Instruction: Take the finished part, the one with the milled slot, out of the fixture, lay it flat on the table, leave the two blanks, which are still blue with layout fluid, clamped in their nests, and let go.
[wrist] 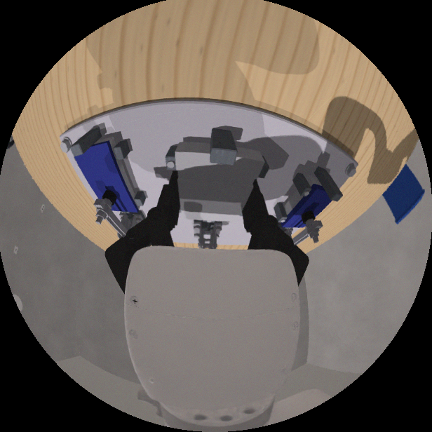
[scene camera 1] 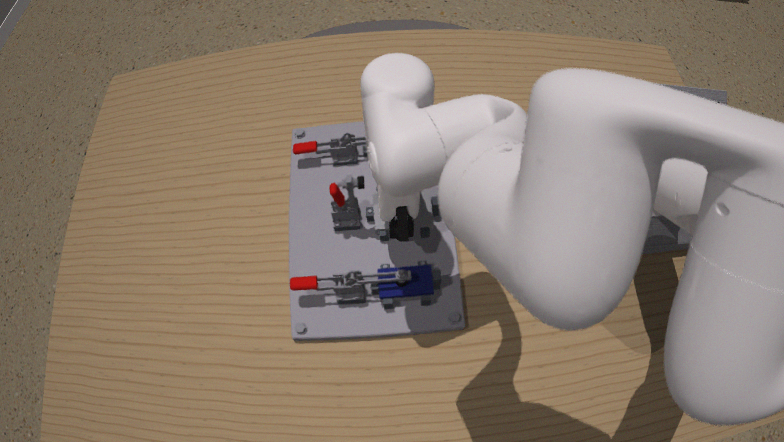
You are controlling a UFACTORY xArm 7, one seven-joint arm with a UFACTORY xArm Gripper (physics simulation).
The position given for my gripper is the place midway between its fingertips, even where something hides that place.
Note:
I see my gripper (scene camera 1: 399, 213), a finished part (scene camera 1: 425, 217), a blue blank (wrist: 102, 170), a blue blank (scene camera 1: 421, 283) and a fixture plate (wrist: 150, 128).
The finished part also shows in the wrist view (wrist: 207, 191).

